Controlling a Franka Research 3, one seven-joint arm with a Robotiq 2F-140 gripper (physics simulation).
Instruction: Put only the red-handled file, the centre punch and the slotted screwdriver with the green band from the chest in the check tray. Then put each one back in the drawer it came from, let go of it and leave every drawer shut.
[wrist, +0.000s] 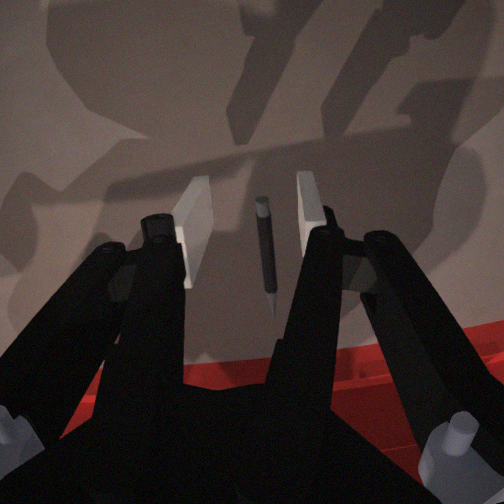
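My gripper (252, 220) is open, its two pale finger pads wide apart. Between and below them lies the centre punch (266, 252), a slim dark rod with a grey cap at the far end and a pointed grey tip toward me. It rests on a flat beige-grey floor and neither pad touches it. Red chest bodywork (400, 380) shows at the bottom of the view, behind the fingers. The file, the screwdriver and the check tray are not in view.
The beige-grey floor (150, 125) around the punch carries heavy shadows of the arm and fingers. A red edge (225, 372) runs across the view near my wrist. No other tools are visible.
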